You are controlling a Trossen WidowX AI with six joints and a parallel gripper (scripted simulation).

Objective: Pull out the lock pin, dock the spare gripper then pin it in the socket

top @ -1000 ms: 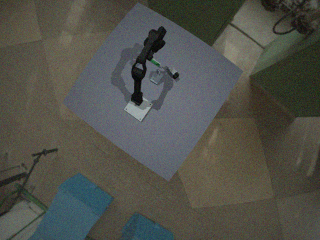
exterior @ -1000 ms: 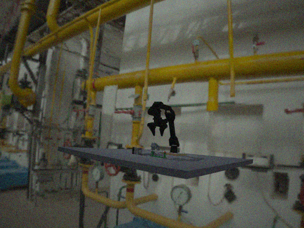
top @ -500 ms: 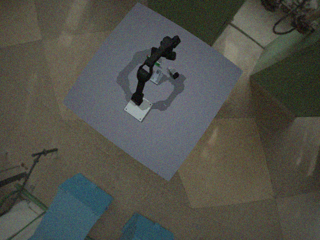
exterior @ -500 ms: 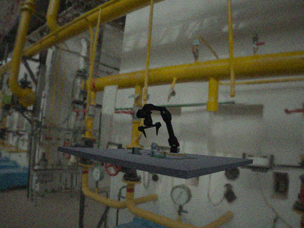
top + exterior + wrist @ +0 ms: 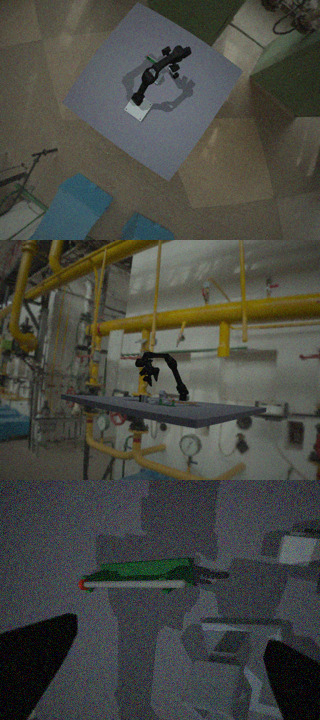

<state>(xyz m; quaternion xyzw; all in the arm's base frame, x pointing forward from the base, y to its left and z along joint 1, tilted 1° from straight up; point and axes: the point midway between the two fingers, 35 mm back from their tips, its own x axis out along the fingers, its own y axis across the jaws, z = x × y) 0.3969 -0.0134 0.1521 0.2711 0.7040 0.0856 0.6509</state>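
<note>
Now: the spare gripper 8 cm to the right of my gripper tip and 13 cm below it. Round my gripper tip: green mount 2 cm behind, 13 cm to the left, 13 cm below.
</note>
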